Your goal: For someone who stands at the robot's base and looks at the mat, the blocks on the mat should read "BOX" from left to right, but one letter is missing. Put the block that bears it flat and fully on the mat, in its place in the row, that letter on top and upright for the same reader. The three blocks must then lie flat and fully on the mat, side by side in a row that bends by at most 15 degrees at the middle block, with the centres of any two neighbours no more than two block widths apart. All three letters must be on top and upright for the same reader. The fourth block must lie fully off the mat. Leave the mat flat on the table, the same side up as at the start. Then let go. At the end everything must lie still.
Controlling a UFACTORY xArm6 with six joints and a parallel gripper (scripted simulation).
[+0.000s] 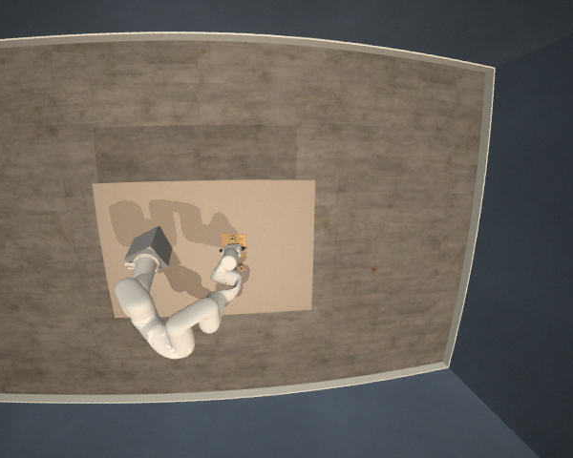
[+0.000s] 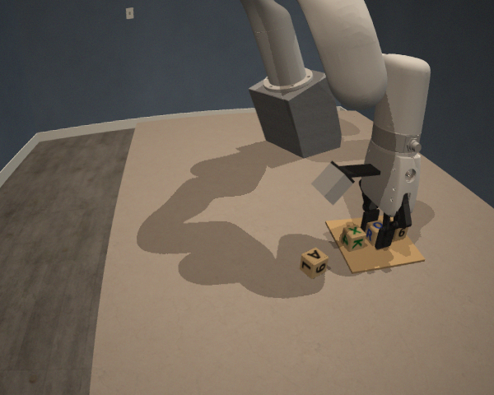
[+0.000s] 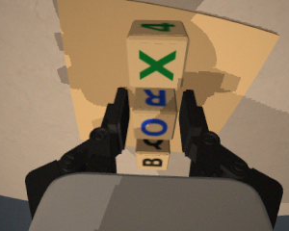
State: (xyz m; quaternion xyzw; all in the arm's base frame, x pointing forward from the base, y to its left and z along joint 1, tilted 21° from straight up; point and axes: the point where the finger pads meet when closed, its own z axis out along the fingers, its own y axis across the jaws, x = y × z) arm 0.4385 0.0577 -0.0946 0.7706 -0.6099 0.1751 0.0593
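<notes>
My gripper is now 2 cm above the orange mat.
</notes>
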